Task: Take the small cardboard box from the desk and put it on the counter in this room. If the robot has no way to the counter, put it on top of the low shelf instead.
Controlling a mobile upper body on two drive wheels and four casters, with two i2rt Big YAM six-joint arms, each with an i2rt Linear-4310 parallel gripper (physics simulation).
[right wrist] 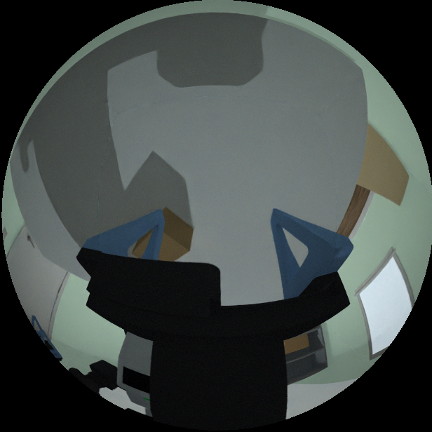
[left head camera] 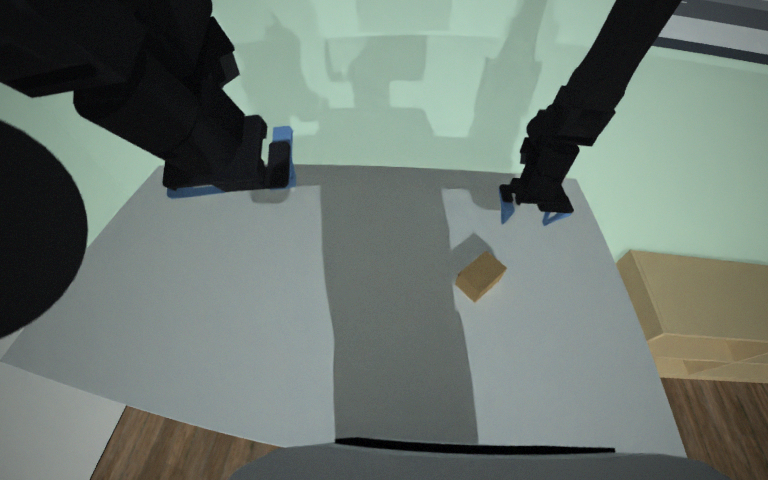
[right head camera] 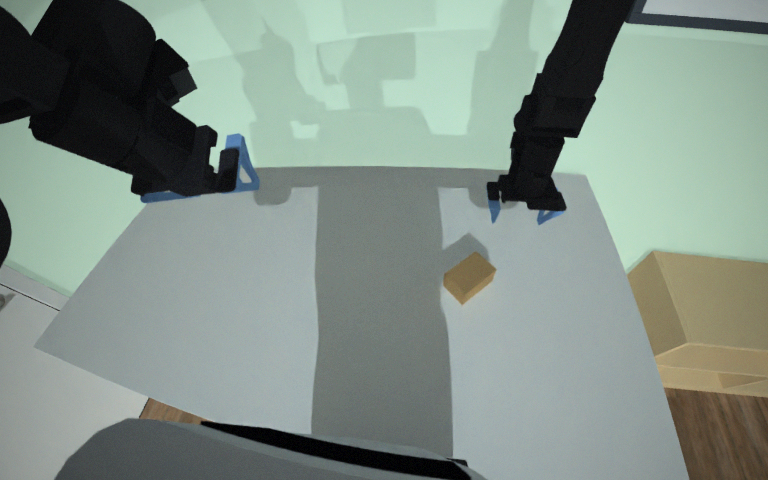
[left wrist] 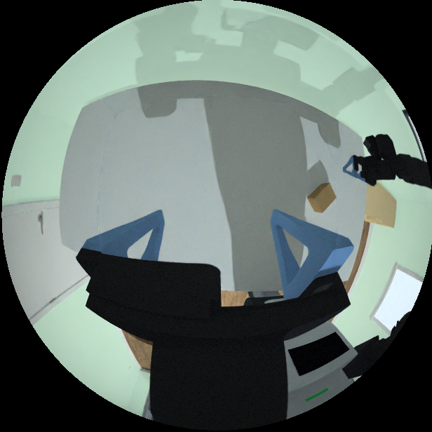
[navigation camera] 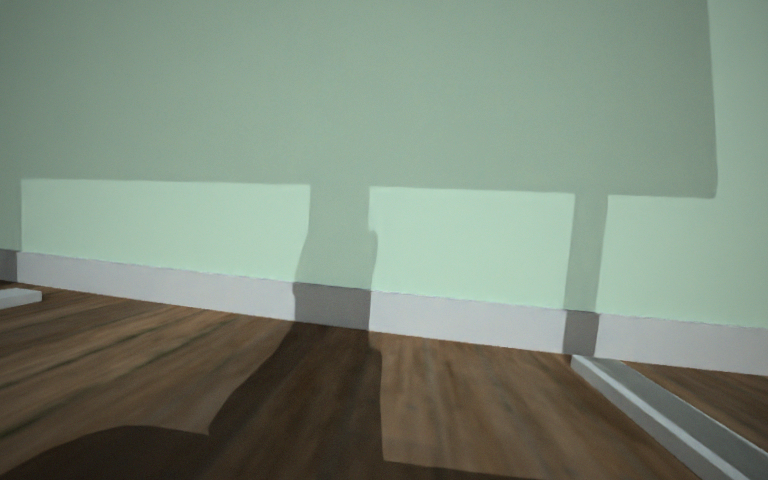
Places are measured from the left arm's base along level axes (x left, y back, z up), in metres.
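Where they show: left gripper, between the fingertips: (left head camera: 258, 184) (right head camera: 228, 188); right gripper, between the fingertips: (left head camera: 522, 222) (right head camera: 515, 221).
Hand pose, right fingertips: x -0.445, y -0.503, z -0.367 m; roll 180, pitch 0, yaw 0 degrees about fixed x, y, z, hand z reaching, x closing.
Observation:
Each offset is from my right fingertips to the top centre of the thing. "spot": to the spot under its first point. Level surfaces: height alone.
The small brown cardboard box {dy +0.102, dx +0.094, dz -0.042 m} (left head camera: 480, 276) (right head camera: 469, 277) (left wrist: 322, 197) (right wrist: 177, 232) rests on the grey desk {dz -0.092 m} (left head camera: 226, 311) (right head camera: 215, 300) (left wrist: 150, 150) (right wrist: 250, 140). My right gripper (left head camera: 524, 222) (right head camera: 516, 221) (right wrist: 217, 214) is open and empty above the desk, near the box. In the right wrist view, the left finger partly covers the box. My left gripper (left head camera: 237, 189) (right head camera: 201, 195) (left wrist: 217, 215) is open and empty above the desk's far left part, well away from the box. A low light-wood unit {spot: dy -0.054, dx -0.945, dz -0.432 m} (left head camera: 702, 294) (right head camera: 724, 300) (left wrist: 382, 205) (right wrist: 385, 165) with open compartments stands beyond the desk's right edge. I cannot identify the counter.
A pale door (left wrist: 30, 250) (right wrist: 40, 270) shows at the left of the wrist views. A dark shelf unit (right wrist: 302, 359) holding a brown box shows low in the right wrist view. In the navigation view, a grey floor bar (navigation camera: 668, 418) lies at the right, before the green wall (navigation camera: 169, 226).

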